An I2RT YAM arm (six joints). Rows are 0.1 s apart.
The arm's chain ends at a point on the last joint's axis. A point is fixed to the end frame.
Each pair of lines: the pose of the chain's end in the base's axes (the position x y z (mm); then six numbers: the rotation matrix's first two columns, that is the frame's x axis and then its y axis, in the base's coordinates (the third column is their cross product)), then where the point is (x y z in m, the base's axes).
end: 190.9 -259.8 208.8 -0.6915 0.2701 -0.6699 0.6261 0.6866 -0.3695
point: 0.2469 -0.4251 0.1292
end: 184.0 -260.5 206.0 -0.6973 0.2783 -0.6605 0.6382 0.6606 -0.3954
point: 0.2334 -0.4288 0.1284
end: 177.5 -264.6 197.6 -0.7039 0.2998 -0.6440 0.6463 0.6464 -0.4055
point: 0.2209 -0.4337 0.1181
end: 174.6 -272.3 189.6 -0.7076 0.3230 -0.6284 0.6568 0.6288 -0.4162
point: 0.2114 -0.4422 0.1086
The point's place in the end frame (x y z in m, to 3 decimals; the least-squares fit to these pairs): -0.030 -0.049 0.183
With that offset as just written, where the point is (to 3 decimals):
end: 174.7 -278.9 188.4 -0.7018 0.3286 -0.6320 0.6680 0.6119 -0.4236
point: 0.208 -0.450 0.109
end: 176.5 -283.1 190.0 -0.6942 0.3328 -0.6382 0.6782 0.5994 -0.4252
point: 0.208 -0.456 0.113
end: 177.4 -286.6 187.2 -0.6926 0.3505 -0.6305 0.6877 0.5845 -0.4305
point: 0.204 -0.460 0.109
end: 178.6 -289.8 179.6 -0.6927 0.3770 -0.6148 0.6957 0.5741 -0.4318
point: 0.200 -0.462 0.098
